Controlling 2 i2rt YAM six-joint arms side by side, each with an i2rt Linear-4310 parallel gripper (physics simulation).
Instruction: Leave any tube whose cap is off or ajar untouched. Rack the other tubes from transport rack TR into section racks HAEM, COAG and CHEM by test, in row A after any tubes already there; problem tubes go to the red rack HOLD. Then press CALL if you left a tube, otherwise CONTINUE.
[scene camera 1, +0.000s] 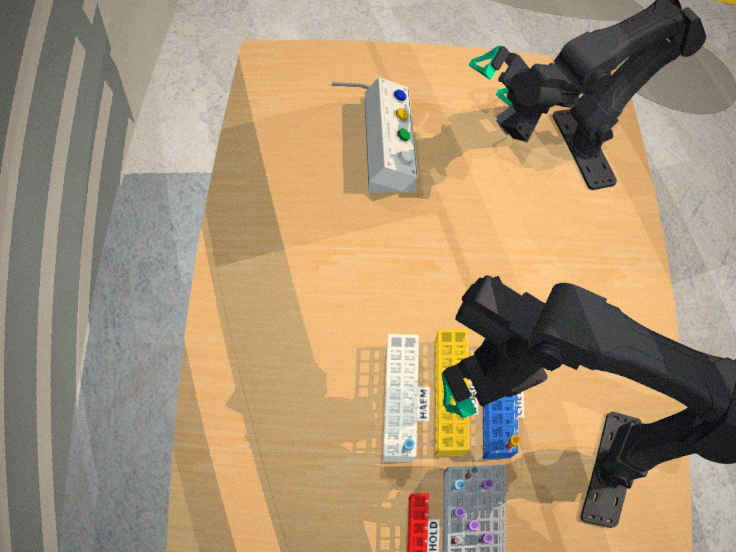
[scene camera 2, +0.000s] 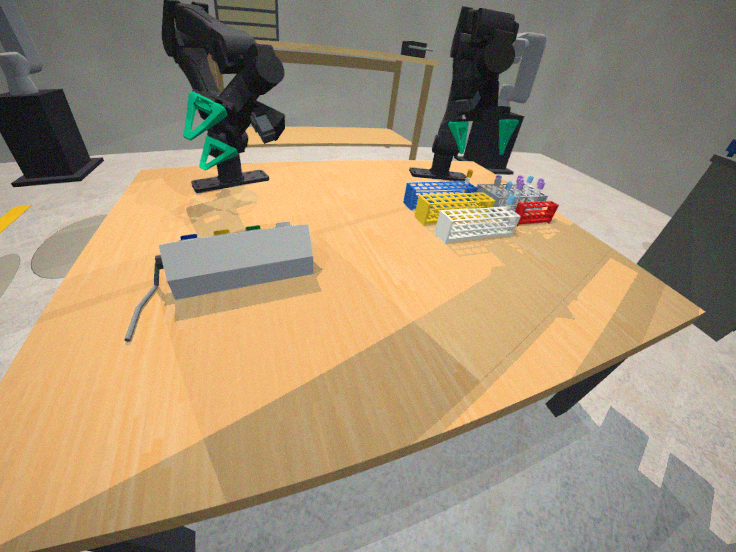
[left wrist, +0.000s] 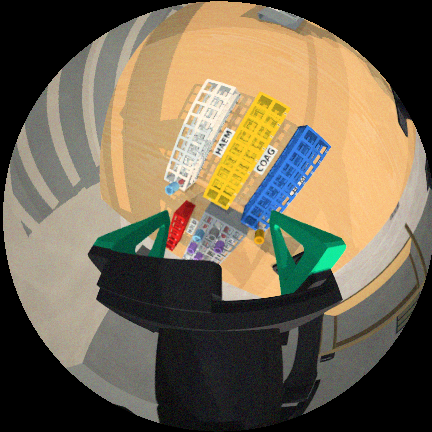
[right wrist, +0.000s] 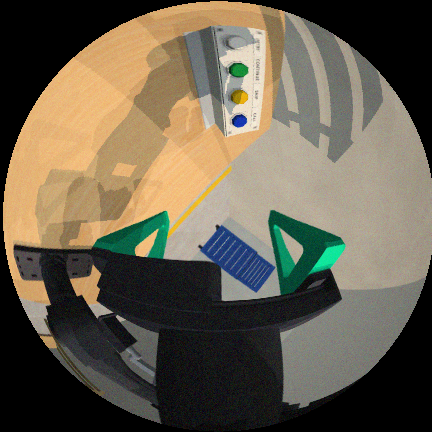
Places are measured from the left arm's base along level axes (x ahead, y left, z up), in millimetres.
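Where they show: left gripper, between the fingertips: (scene camera 1: 473, 395) (scene camera 2: 480, 154) (left wrist: 219, 215); right gripper, between the fingertips: (scene camera 1: 483, 77) (scene camera 2: 195, 155) (right wrist: 218, 215); left arm's base, origin of its link: (scene camera 1: 611, 470) (scene camera 2: 438, 175); right arm's base, origin of its link: (scene camera 1: 584, 148) (scene camera 2: 231, 182) (right wrist: 51, 262).
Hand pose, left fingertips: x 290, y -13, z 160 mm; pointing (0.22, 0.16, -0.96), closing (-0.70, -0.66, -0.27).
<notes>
Things, the pixels of their top centre, and the offset from my left fingertips. "*": a spot on its surface instead.
- Transport rack TR, centre of its top: (scene camera 1: 477, 526) (left wrist: 206, 251) (scene camera 2: 513, 189) dx -78, dy +170, dz -103 mm
- grey-topped tube, centre of its top: (scene camera 1: 474, 470) (left wrist: 211, 237) (scene camera 2: 498, 179) dx -41, dy +91, dz -66 mm
- pale-topped tube, centre of its top: (scene camera 1: 459, 539) dx -54, dy +200, dz -77 mm
- White HAEM, a spot on its surface: (scene camera 2: 441, 228) * dx +124, dy -96, dz -136 mm
- Blue CHEM, a spot on its surface: (scene camera 2: 410, 194) * dx -17, dy -143, dz -123 mm
- orange-capped tube, centre of its top: (scene camera 1: 516, 439) (left wrist: 258, 240) (scene camera 2: 470, 170) dx -89, dy +29, dz -66 mm
- Yellow COAG, a spot on its surface: (scene camera 2: 422, 210) * dx +58, dy -127, dz -129 mm
- grey button box, centre of its top: (right wrist: 258, 83) (scene camera 2: 236, 227) (scene camera 1: 390, 118) dx +269, dy -477, dz -76 mm
- green CONTINUE button, centre of its top: (right wrist: 244, 70) (scene camera 1: 403, 131) dx +240, dy -462, dz -86 mm
- cable, a spot on its surface: (scene camera 1: 350, 84) * dx +393, dy -601, dz -154 mm
My left gripper (scene camera 1: 458, 399) (scene camera 2: 482, 147) (left wrist: 219, 215) is open and empty, high above the racks. My right gripper (scene camera 1: 485, 80) (scene camera 2: 196, 152) (right wrist: 218, 215) is open and empty. Transport rack TR (scene camera 1: 447, 505) (left wrist: 227, 215) holds several purple-capped tubes, a light-blue-capped tube (scene camera 1: 459, 484) (left wrist: 198, 235), a grey-topped tube (scene camera 1: 473, 470) and a pale-topped tube (scene camera 1: 456, 540) whose cap is unclear. White HAEM (scene camera 2: 441, 228) has a light-blue-capped tube (scene camera 1: 409, 443) (left wrist: 172, 188) at one end. Blue CHEM (scene camera 2: 410, 194) has an orange-capped tube (scene camera 1: 514, 440) (left wrist: 259, 236). Yellow COAG (scene camera 2: 422, 210) and red HOLD (left wrist: 186, 207) show no tubes.
The grey button box (scene camera 1: 391, 179) (scene camera 2: 237, 255) stands across the table from the racks. Its blue CALL button (scene camera 1: 400, 95) (right wrist: 239, 120) and green CONTINUE button (scene camera 1: 403, 134) (right wrist: 238, 69) face up. A cable (scene camera 1: 350, 84) trails from the box. Scene camera 1 cuts off TR and HOLD.
</notes>
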